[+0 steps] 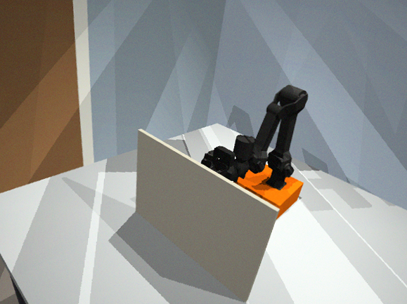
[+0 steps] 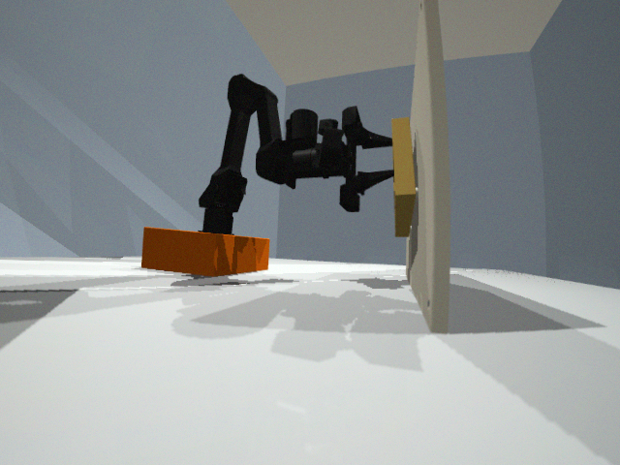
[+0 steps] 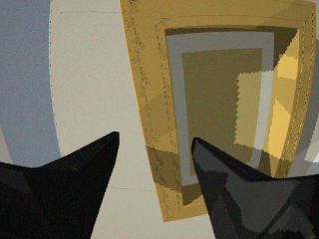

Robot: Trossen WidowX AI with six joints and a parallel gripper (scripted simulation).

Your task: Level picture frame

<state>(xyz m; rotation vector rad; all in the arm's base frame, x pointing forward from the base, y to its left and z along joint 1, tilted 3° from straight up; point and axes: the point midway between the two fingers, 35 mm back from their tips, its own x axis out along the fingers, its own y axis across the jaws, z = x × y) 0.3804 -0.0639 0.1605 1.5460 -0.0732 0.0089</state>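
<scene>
My gripper tip is 1 cm short of the yellow picture frame, 2 cm to the left of it and 5 cm above it. From my gripper tip the other things lie so: wall panel 2 cm ahead, 7 cm below.
</scene>
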